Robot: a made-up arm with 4 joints.
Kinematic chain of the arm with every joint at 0, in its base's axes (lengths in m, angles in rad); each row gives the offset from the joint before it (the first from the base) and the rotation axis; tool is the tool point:
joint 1: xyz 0 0 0.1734 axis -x
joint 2: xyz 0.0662 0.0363 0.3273 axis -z
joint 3: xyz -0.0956 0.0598 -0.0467 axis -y
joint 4: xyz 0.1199 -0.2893 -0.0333 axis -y
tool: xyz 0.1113 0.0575 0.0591
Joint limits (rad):
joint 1: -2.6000..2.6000
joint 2: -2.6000..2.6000
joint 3: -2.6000..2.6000
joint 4: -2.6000..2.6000
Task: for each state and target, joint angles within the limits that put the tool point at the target. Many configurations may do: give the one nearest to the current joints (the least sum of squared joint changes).
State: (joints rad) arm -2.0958 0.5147 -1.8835 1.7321
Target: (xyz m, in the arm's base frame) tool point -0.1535 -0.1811 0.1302
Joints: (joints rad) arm -2.5952 1.2120 -2.6000 0.9360
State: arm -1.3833 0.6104 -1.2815 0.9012
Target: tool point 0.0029 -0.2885 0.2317
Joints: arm -0.9146 0.6194 -0.8254 1.1822
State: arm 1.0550 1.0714 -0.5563 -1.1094
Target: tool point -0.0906 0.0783 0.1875
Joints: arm 1.8817 1.2516 -0.5085 -1.3276
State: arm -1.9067 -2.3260 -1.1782 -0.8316
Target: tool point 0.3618 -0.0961 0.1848
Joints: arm -1.9942 -2.5672 -1.7281 -1.1671
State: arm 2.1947 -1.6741 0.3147 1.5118
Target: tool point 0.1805 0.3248 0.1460
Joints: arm 2.0469 -1.1299 0.3278 2.2179
